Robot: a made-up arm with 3 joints. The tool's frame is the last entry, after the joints. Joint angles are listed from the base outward. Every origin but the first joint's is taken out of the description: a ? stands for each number. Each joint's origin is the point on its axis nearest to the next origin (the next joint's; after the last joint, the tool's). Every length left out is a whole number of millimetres.
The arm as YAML. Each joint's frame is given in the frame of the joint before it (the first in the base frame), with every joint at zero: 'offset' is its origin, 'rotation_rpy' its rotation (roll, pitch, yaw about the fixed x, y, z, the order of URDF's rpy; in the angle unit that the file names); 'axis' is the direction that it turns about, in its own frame. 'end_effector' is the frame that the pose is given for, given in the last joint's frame.
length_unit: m
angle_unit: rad
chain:
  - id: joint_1
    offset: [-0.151, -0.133, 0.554]
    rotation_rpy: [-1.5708, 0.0, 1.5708]
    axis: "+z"
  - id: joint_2
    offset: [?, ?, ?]
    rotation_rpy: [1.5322, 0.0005, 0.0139]
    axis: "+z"
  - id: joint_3
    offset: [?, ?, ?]
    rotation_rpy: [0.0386, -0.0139, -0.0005]
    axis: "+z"
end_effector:
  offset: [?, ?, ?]
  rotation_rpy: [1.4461, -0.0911, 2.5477]
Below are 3 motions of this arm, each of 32 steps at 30 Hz.
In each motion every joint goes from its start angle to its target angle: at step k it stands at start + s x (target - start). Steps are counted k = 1, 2, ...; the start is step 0. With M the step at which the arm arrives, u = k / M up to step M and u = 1 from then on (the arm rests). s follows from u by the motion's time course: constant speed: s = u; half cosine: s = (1 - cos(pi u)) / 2; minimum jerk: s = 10 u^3 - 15 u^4 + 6 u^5.
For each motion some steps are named. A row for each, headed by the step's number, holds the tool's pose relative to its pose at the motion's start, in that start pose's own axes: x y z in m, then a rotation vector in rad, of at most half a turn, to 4 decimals.
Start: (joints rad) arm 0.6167 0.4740 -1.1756
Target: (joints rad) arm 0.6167 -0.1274 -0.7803
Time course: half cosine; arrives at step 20
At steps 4, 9, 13, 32:
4: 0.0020 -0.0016 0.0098 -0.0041 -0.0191 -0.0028
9: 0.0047 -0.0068 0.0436 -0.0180 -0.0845 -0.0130
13: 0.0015 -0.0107 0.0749 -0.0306 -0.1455 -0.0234
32: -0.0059 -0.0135 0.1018 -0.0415 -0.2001 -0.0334

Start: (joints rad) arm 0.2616 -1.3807 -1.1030
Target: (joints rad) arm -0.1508 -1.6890 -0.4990
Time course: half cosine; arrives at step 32
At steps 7, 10, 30, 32:
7: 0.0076 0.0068 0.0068 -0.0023 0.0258 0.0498
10: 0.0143 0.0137 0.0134 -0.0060 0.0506 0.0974
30: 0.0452 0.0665 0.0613 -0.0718 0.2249 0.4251
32: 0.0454 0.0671 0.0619 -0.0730 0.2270 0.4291

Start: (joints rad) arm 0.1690 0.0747 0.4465
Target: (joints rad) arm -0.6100 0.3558 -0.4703
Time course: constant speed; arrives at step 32
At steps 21, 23, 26, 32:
21: -0.0500 -0.0134 0.0145 -0.1789 -0.3293 -0.5321
23: -0.0559 -0.0141 0.0161 -0.2064 -0.3581 -0.5800
26: -0.0651 -0.0149 0.0185 -0.2511 -0.4000 -0.6505
32: -0.0848 -0.0148 0.0237 -0.3524 -0.4789 -0.7863

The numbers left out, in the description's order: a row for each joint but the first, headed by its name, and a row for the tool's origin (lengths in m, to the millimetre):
joint_2: -0.003 0.173 0.0
joint_3: 0.01 0.165 0.0
tool: -0.049 -0.029 0.0

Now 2 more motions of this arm.
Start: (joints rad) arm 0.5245 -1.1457 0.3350
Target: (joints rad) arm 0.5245 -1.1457 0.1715
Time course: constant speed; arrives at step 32
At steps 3, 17, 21, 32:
3: 0.0008 -0.0001 0.0004 -0.0014 -0.0151 -0.0019
17: 0.0044 -0.0007 0.0022 -0.0079 -0.0858 -0.0108
21: 0.0053 -0.0008 0.0028 -0.0098 -0.1060 -0.0133
32: 0.0080 -0.0013 0.0045 -0.0149 -0.1616 -0.0203

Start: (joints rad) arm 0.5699 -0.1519 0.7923
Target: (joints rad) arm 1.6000 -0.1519 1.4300
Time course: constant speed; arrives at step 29
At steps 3, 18, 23, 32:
3: 0.0156 -0.0016 -0.0008 -0.0024 0.0529 0.1137
18: 0.0927 0.0087 0.0009 -0.1199 0.3156 0.6689
23: 0.1168 0.0189 0.0035 -0.1986 0.3973 0.8448
32: 0.1440 0.0355 0.0081 -0.3191 0.4874 1.0464

